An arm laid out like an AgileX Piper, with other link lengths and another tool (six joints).
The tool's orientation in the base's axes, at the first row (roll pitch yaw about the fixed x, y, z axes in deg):
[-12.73, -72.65, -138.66]
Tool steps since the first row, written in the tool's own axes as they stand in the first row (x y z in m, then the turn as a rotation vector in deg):
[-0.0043, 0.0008, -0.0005, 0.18, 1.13, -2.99]
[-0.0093, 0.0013, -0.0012, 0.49, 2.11, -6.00]
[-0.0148, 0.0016, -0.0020, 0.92, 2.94, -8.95]
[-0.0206, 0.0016, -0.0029, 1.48, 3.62, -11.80]
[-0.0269, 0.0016, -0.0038, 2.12, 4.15, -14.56]
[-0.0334, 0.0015, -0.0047, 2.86, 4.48, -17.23]
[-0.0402, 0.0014, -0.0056, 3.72, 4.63, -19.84]
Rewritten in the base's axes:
[0.0009, -0.0001, -0.0043, -2.02, -2.36, -0.77]
[0.0017, 0.0002, -0.0093, -4.15, -4.63, -1.42]
[0.0024, 0.0006, -0.0148, -6.34, -6.77, -1.92]
[0.0029, 0.0014, -0.0206, -8.54, -8.75, -2.26]
[0.0036, 0.0022, -0.0269, -10.75, -10.58, -2.48]
[0.0042, 0.0032, -0.0333, -13.01, -12.21, -2.58]
[0.0050, 0.0042, -0.0401, -15.34, -13.69, -2.52]

